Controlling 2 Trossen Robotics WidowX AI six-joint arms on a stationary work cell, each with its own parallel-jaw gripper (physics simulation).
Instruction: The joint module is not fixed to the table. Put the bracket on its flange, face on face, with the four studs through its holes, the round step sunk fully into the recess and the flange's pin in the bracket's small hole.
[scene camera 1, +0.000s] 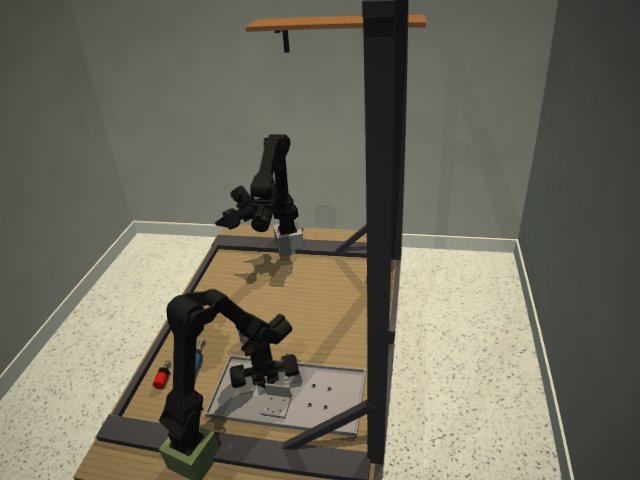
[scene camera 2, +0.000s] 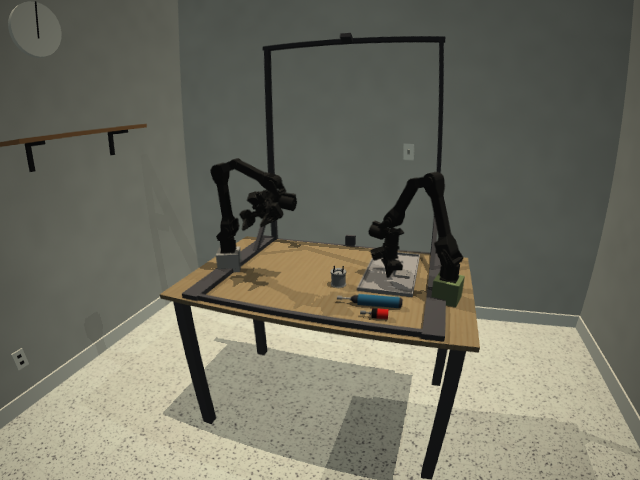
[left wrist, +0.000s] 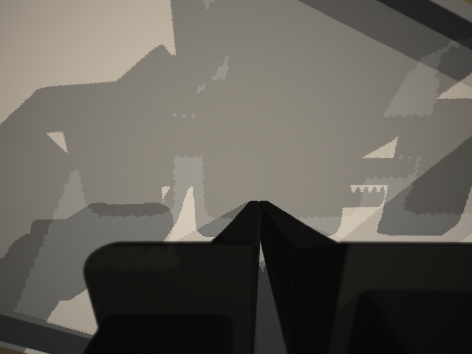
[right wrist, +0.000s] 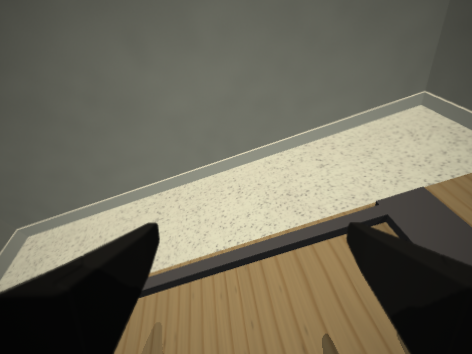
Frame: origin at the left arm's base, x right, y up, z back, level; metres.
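Seen in the pictures: left gripper, between the fingertips: (scene camera 1: 268, 388) (scene camera 2: 387, 277) (left wrist: 258, 209); right gripper, between the fingertips: (scene camera 1: 222, 220) (scene camera 2: 251, 228) (right wrist: 253, 231); left arm's base, origin of its link: (scene camera 1: 186, 441) (scene camera 2: 449, 278); right arm's base, origin of its link: (scene camera 1: 287, 229) (scene camera 2: 228, 250).
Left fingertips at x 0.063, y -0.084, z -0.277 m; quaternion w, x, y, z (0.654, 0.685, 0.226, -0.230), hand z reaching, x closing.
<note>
Pixels of each thing's top centre, then the offset from my left fingertips to it.
- joint module, centre of its top: (scene camera 2: 338, 267) dx -0.157, dy +0.070, dz -0.152 m
- blue screwdriver, centre of its top: (scene camera 1: 190, 362) (scene camera 2: 369, 295) dx -0.247, dy +0.037, dz +0.032 m
The grey bracket (scene camera 1: 276, 405) (scene camera 2: 402, 276) has a flat plate with small holes and an upright wall; it is at the tray's left part in scene camera 1. My left gripper (scene camera 1: 262, 383) (scene camera 2: 391, 273) (left wrist: 258, 209) points down, its fingers nearly together on the thin wall; a grey strip of the bracket (left wrist: 268, 315) shows between them. The fingers hide much of the wall. The joint module (scene camera 2: 338, 277), a grey cylinder with upright studs, stands on the table beside the tray, mostly hidden in scene camera 1. My right gripper (right wrist: 253, 231) is open and empty, high over the table's far end.
The shallow grey tray (scene camera 1: 356, 373) (scene camera 2: 416, 263) also holds several small dark round parts (scene camera 1: 313, 385). A blue screwdriver (scene camera 2: 378, 301) and a red one (scene camera 1: 160, 380) (scene camera 2: 382, 313) lie on the table near the joint module. A dark frame post (scene camera 1: 379, 206) rises at the table's edge.
</note>
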